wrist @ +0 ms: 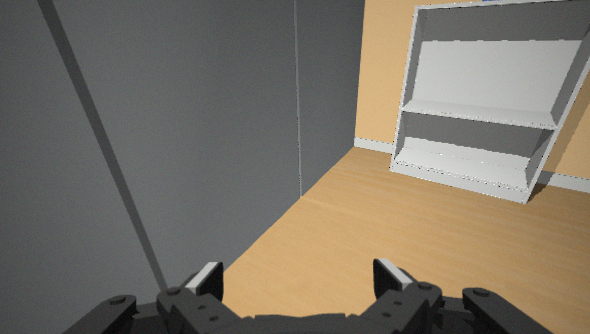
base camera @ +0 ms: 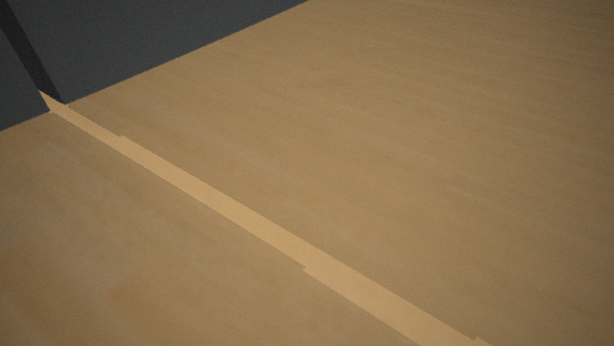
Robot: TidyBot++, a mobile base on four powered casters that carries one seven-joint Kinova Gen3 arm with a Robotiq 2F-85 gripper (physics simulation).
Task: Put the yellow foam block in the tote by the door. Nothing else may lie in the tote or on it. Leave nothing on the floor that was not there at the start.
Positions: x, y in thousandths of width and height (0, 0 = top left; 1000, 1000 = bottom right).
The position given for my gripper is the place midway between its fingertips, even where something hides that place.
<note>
In view: my gripper (wrist: 506, 831) and a white shelf unit (wrist: 891, 187).
</note>
